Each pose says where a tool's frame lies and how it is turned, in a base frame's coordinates. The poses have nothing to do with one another.
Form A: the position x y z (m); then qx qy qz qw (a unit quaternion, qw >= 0).
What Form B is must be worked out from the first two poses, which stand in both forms.
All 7 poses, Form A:
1: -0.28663 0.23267 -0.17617 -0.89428 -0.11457 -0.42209 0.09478
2: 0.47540 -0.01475 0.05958 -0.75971 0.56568 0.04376 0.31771
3: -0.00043 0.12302 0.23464 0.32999 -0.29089 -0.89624 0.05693
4: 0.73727 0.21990 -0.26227 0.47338 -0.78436 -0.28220 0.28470
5: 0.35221 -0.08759 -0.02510 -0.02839 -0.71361 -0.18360 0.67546
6: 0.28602 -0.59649 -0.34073 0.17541 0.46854 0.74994 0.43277
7: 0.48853 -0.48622 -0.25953 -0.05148 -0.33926 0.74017 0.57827
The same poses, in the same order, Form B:
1: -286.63 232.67 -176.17 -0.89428 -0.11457 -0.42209 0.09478
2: 475.40 -14.75 59.58 -0.75971 0.56568 0.04376 0.31771
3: -0.43 123.02 234.64 0.32999 -0.29089 -0.89624 0.05693
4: 737.27 219.90 -262.27 0.47338 -0.78436 -0.28220 0.28470
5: 352.21 -87.59 -25.10 -0.02839 -0.71361 -0.18360 0.67546
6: 286.02 -596.49 -340.73 0.17541 0.46854 0.74994 0.43277
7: 488.53 -486.22 -259.53 -0.05148 -0.33926 0.74017 0.57827
